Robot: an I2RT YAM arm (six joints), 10 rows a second.
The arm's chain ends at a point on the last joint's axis. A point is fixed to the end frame.
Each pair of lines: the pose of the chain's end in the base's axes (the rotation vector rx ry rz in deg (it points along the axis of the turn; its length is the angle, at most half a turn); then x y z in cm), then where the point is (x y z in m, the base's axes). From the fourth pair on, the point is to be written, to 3 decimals.
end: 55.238 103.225 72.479 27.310 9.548 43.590
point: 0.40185 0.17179 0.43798
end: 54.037 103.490 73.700 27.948 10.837 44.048
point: 0.40656 0.18737 0.44421
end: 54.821 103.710 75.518 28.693 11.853 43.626
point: 0.41308 0.19897 0.44070
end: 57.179 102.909 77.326 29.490 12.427 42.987
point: 0.422 0.203 0.435
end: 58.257 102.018 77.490 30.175 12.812 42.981
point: 0.430 0.205 0.436
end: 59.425 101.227 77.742 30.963 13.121 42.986
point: 0.439 0.207 0.437
